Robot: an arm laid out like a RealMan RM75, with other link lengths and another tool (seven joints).
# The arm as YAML. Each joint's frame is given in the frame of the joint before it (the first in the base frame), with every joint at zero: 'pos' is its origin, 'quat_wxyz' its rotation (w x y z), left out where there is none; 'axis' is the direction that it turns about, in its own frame. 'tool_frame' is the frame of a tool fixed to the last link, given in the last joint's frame.
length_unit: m
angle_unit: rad
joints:
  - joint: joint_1
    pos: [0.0, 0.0, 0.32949]
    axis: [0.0, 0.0, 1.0]
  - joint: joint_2
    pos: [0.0, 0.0, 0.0]
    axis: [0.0, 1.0, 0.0]
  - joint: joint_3
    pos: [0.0, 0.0, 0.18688]
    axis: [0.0, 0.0, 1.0]
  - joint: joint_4
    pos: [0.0, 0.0, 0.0]
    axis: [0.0, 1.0, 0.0]
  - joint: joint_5
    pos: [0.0, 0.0, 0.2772]
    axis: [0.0, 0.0, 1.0]
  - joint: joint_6
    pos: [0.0, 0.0, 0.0]
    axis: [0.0, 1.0, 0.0]
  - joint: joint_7
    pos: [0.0, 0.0, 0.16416]
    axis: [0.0, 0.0, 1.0]
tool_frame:
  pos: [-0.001, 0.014, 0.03]
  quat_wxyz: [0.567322, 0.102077, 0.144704, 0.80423]
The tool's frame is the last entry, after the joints.
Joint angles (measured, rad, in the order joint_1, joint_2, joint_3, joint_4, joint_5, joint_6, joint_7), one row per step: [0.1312, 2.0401, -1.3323, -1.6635, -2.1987, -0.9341, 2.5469]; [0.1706, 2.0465, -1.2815, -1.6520, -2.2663, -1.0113, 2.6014]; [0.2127, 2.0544, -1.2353, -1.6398, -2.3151, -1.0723, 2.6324]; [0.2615, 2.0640, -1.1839, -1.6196, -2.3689, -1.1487, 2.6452]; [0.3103, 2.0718, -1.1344, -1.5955, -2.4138, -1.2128, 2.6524]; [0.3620, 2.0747, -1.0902, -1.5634, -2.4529, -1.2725, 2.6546]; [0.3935, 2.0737, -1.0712, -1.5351, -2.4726, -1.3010, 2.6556]
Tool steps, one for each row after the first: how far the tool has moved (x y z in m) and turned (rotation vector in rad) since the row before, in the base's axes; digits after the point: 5 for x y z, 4 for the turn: [0.00819, -0.00029, 0.00577, -0.0262, -0.0113, -0.0605]; [0.00313, 0.00082, 0.00539, -0.0177, -0.0068, -0.0382]; [0.00520, -0.00099, 0.00292, -0.0345, -0.0176, -0.0380]; [0.00413, -0.00030, 0.00276, -0.0288, -0.0104, -0.0332]; [0.00324, -0.00010, 0.00056, -0.0349, -0.0090, -0.0287]; [0.00205, 0.00053, -0.00254, -0.0254, -0.0034, -0.0165]
